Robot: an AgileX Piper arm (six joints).
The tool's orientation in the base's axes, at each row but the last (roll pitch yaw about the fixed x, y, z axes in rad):
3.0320 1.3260 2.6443
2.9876 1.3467 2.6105
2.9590 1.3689 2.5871
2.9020 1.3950 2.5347
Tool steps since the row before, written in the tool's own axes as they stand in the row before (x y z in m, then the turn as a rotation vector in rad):
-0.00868 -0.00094 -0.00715 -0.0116 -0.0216 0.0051
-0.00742 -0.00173 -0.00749 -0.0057 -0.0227 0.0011
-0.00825 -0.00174 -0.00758 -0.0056 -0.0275 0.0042
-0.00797 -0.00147 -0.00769 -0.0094 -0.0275 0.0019
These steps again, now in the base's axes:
-0.00494 0.00073 0.01012 -0.0012 -0.0232 0.0095
-0.00603 0.00022 0.00882 -0.0063 -0.0221 0.0045
-0.00616 0.00019 0.00951 -0.0053 -0.0276 0.0037
-0.00647 0.00053 0.00909 -0.0069 -0.0272 0.0078

